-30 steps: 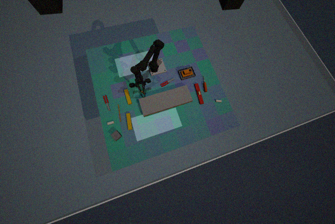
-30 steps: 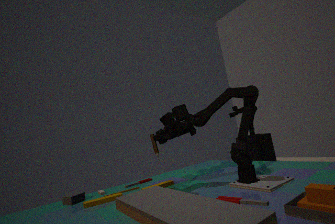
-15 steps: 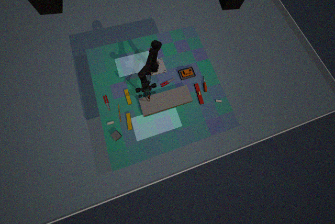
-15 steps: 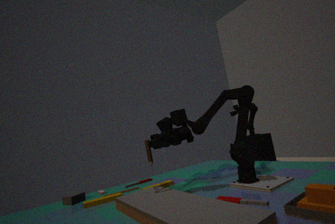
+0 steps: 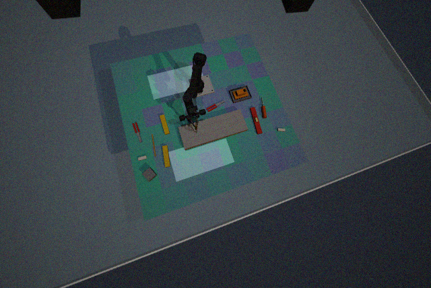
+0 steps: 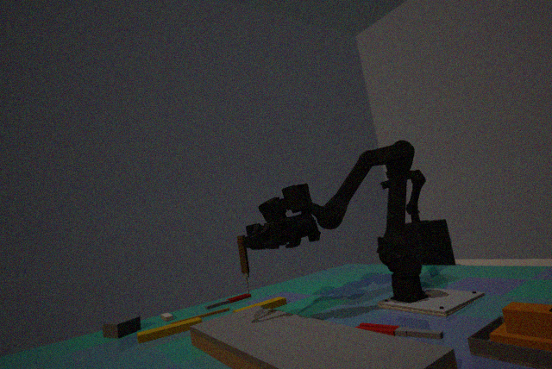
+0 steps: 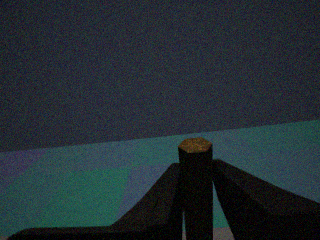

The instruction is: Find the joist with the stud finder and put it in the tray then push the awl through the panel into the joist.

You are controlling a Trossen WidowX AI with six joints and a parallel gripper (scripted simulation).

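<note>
Right now the brown-handled awl is 6 cm below my gripper tip. The rest, counted from my gripper tip: pencil 33 cm to the right, 20 cm below, 3 cm ahead; red level 50 cm to the left, 19 cm below, 4 cm behind; grey block 38 cm to the right, 24 cm ahead, 19 cm below.
</note>
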